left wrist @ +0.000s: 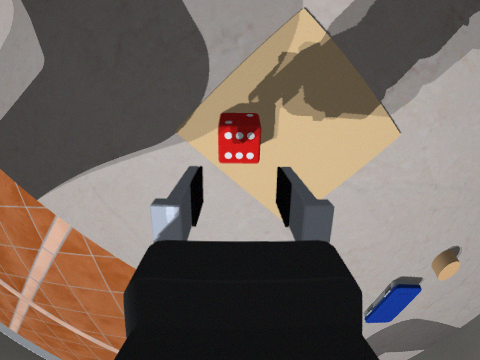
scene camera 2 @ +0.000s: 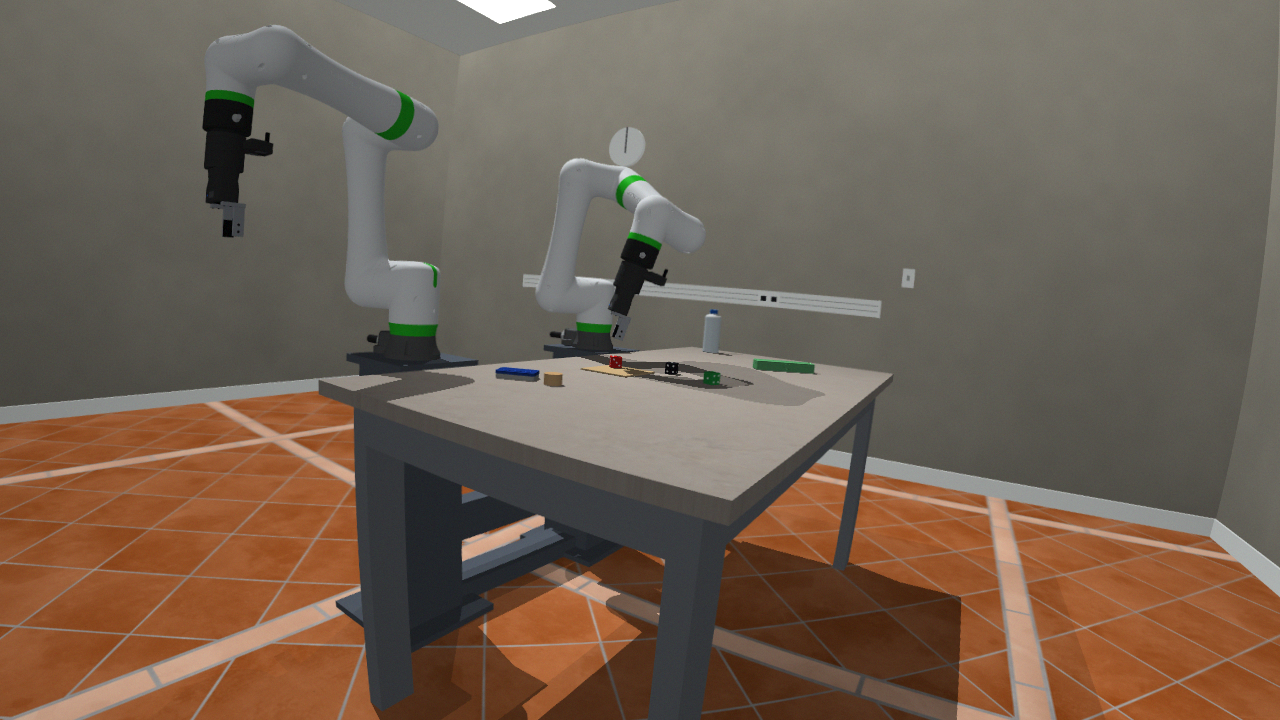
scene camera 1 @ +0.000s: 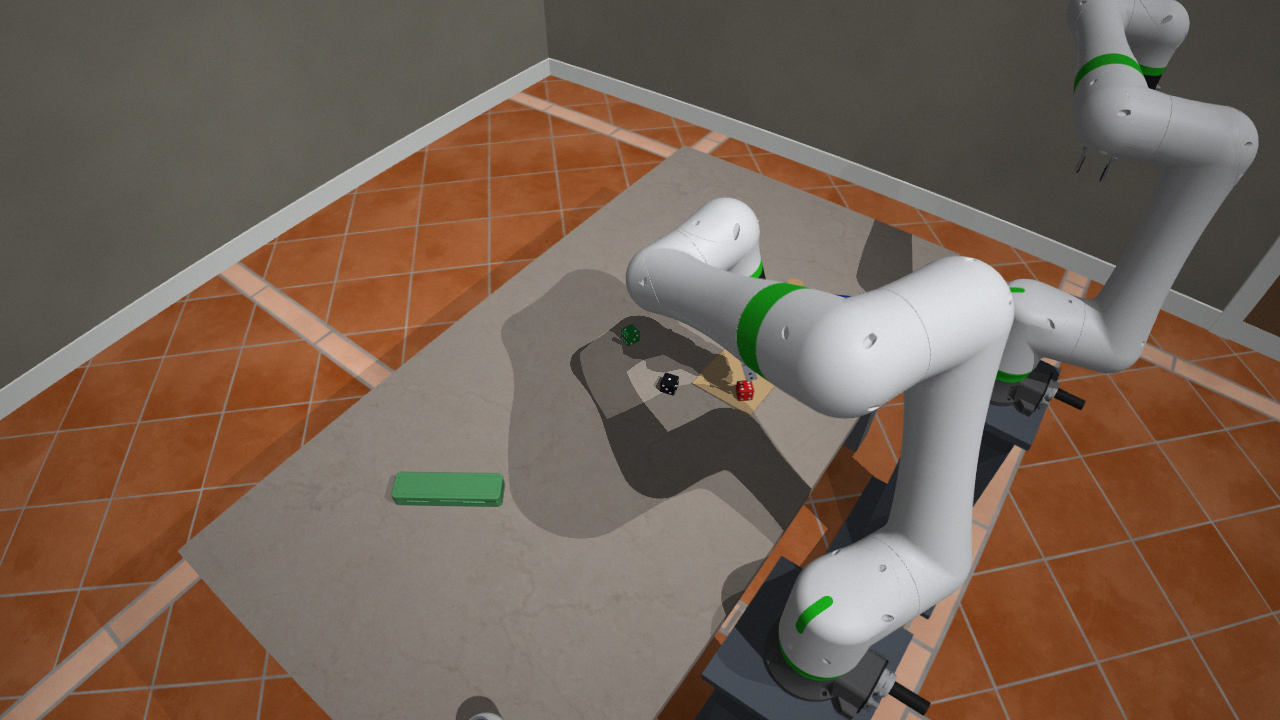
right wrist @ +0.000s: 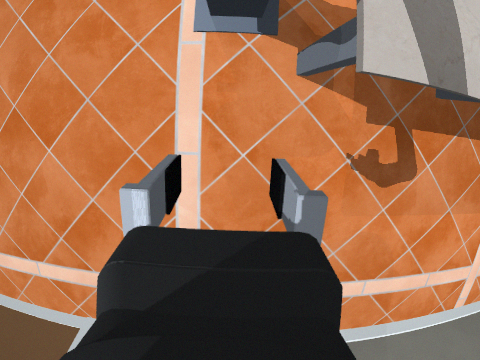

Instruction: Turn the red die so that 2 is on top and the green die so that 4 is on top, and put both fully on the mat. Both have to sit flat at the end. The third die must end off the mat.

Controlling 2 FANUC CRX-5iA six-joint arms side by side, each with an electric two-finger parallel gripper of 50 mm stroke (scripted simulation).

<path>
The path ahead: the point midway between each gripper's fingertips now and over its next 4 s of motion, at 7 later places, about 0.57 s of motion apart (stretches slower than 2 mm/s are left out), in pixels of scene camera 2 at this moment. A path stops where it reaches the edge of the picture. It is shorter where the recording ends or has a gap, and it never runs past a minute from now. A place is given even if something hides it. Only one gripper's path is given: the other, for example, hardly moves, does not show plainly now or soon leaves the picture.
The left gripper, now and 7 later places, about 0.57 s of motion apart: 616, 338; 615, 338; 615, 337; 615, 341; 615, 350; 614, 360; 613, 363; 614, 358
</path>
